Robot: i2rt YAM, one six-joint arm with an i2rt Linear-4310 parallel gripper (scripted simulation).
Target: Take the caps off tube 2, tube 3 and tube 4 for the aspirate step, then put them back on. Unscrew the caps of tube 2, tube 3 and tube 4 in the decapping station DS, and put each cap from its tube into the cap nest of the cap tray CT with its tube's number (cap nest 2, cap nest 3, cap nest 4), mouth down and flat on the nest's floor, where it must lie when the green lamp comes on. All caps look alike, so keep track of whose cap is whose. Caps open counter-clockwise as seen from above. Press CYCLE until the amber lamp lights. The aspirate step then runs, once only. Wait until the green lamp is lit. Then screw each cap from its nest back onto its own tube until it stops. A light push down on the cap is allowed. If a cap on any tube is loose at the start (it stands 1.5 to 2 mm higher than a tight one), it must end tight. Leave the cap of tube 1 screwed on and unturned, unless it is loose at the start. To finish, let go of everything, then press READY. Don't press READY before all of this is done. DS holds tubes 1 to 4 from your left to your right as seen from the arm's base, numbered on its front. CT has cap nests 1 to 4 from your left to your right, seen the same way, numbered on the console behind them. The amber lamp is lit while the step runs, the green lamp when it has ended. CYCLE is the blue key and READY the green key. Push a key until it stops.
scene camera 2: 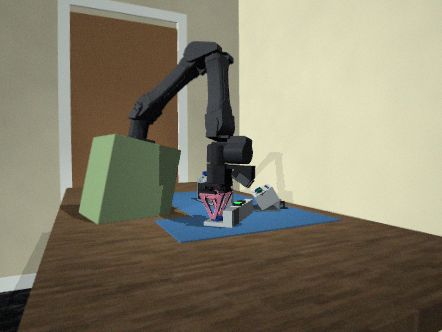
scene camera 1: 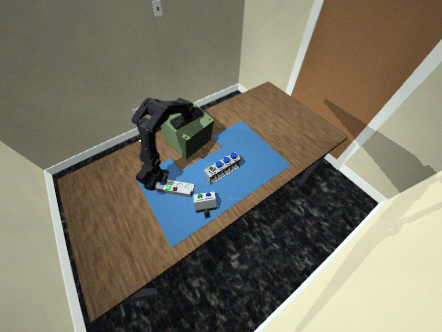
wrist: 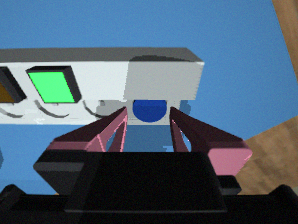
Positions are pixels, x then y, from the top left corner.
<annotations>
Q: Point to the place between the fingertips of my gripper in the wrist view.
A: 148,111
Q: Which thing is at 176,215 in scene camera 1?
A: A blue mat.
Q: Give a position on a blue mat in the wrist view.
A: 241,88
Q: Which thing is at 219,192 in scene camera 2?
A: My gripper.
</annotations>
